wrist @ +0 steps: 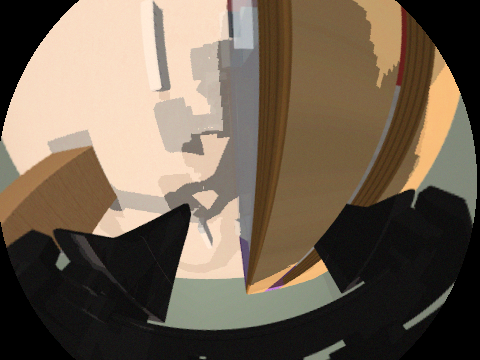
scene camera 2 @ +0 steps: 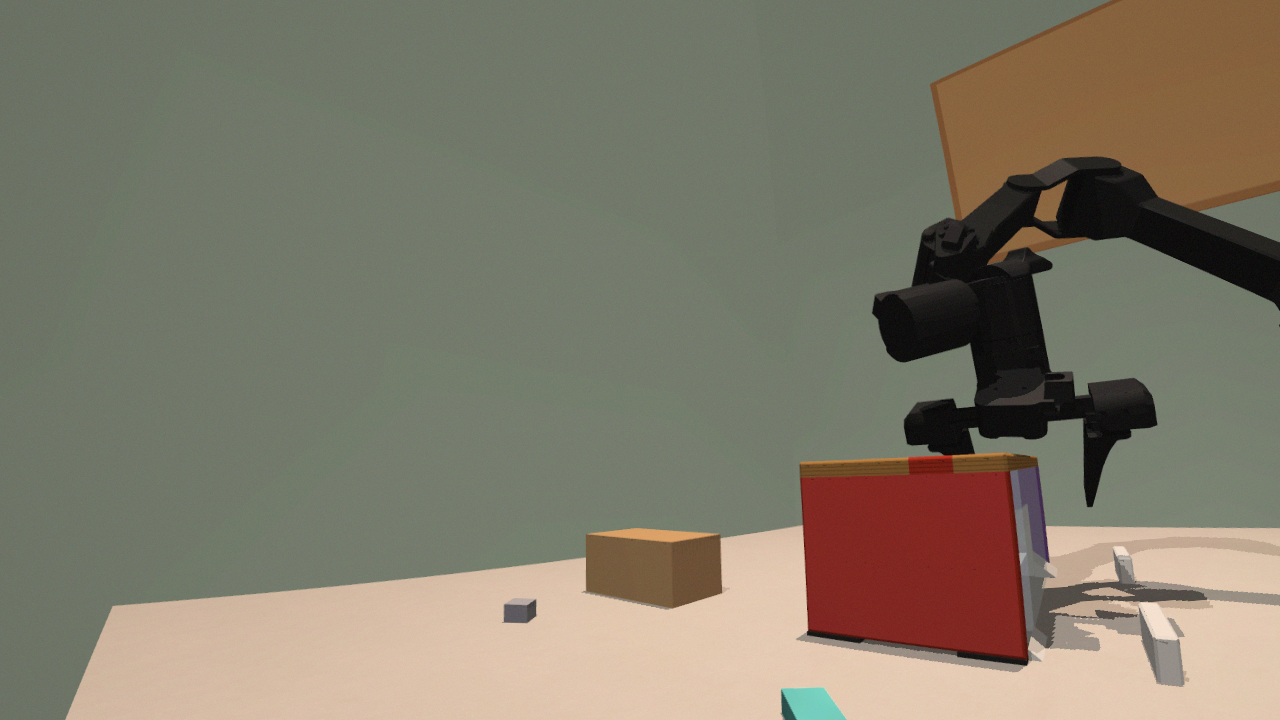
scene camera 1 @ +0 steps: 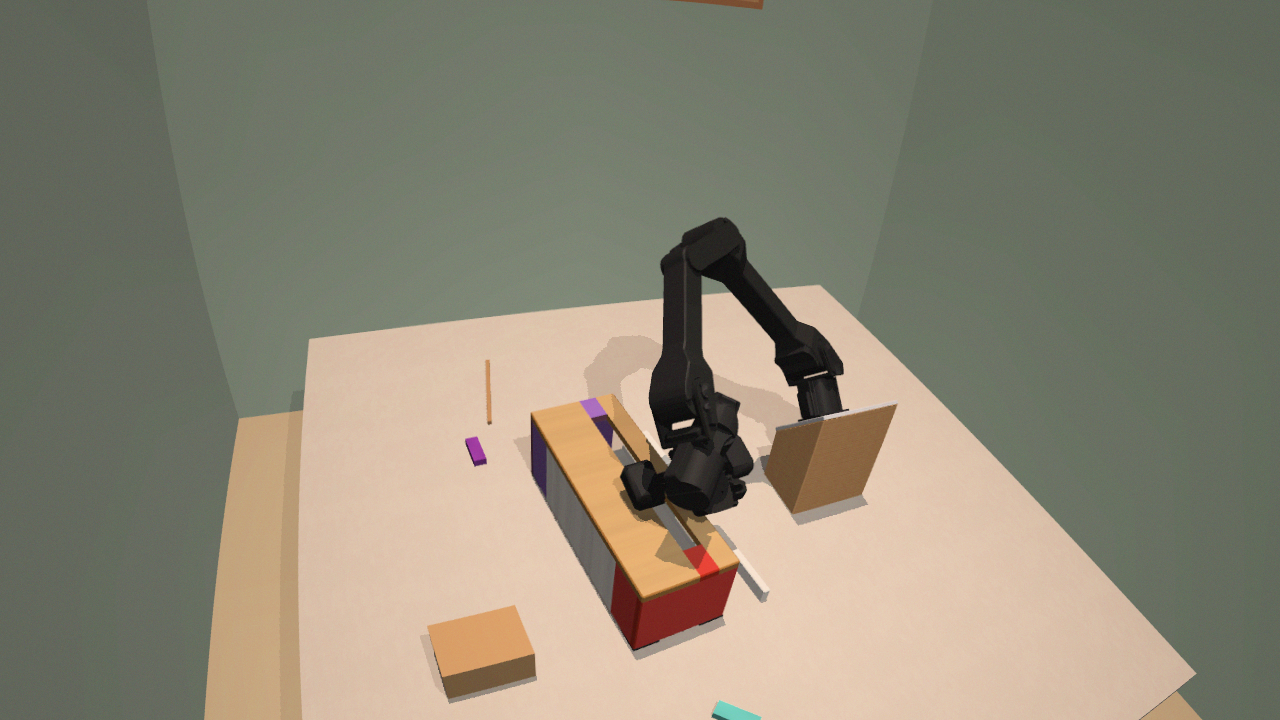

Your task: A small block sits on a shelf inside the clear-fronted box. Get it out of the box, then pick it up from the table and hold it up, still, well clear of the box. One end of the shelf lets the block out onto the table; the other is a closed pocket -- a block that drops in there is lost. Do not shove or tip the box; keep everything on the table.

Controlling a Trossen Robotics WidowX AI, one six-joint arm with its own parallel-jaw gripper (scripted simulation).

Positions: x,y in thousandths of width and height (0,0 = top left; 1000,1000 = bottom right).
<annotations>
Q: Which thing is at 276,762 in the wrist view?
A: My gripper.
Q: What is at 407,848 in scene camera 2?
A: A grey cube.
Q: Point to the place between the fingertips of my gripper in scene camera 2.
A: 808,703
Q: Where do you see a brown box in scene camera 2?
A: At 521,790
</annotations>
